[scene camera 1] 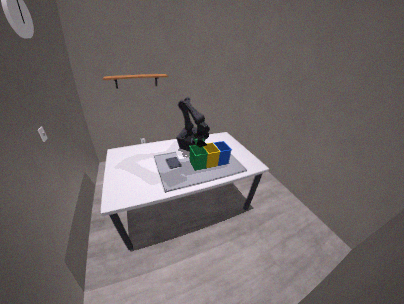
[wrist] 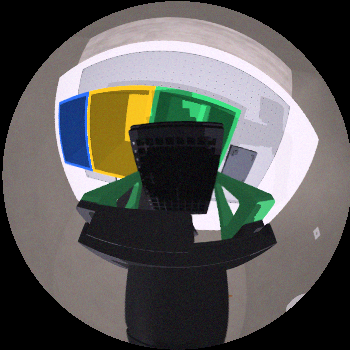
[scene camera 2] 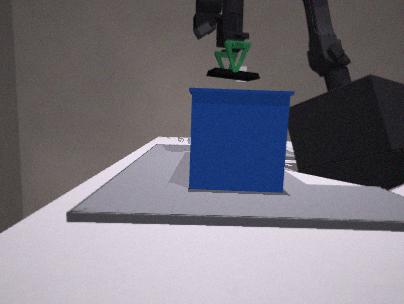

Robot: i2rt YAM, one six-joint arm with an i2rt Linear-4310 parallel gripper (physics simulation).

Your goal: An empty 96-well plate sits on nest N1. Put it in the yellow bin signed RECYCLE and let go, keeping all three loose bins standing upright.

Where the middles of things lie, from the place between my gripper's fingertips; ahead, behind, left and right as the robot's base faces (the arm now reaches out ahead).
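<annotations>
Black 96-well plate (wrist: 177, 161) right at my hand. Offsets from my hand: green bin (wrist: 169, 104), 16 cm below, 1 cm ahead, 1 cm to the right; yellow bin (wrist: 111, 110), 16 cm below, 1 cm behind, 12 cm to the left; blue bin (scene camera 2: 238, 142), 16 cm below, 2 cm behind, 25 cm to the left.
</annotations>
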